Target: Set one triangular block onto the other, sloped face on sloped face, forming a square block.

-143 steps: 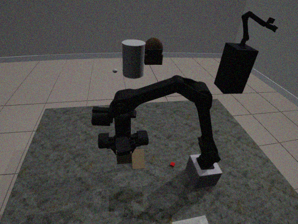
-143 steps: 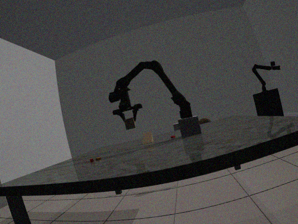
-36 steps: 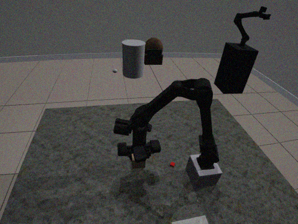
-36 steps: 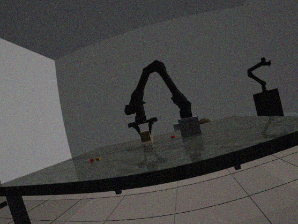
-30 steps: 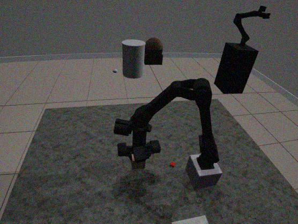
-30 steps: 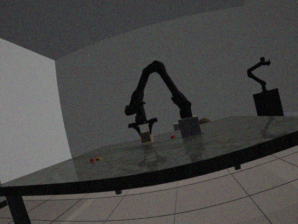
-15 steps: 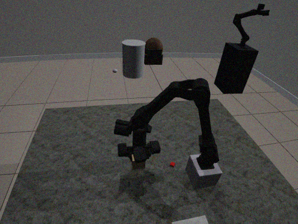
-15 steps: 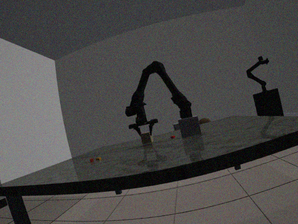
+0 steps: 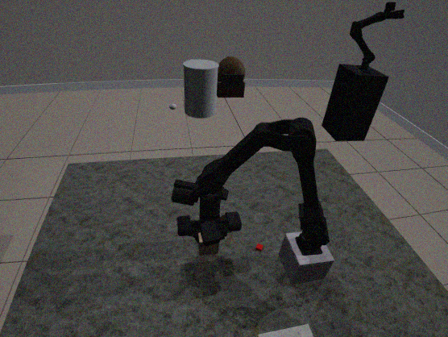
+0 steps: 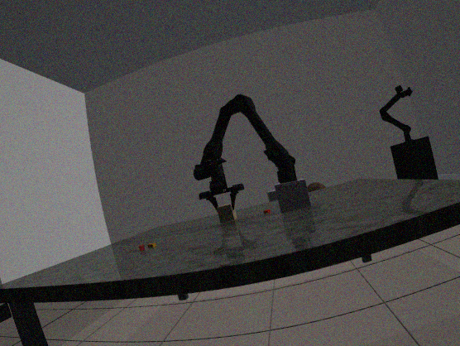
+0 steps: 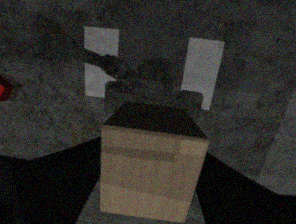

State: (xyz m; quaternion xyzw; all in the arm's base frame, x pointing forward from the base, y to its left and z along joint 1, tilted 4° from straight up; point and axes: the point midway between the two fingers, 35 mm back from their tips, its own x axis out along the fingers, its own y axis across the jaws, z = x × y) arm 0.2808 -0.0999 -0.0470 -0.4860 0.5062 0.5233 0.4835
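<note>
Now: the tan triangular block 1 cm to the left of my gripper tip and 1 cm above it. The rest, counted from my gripper tip: red cube (40 cm to the left, 21 cm ahead, 3 cm below); then yellow cube (36 cm to the left, 19 cm ahead, 4 cm below).
</note>
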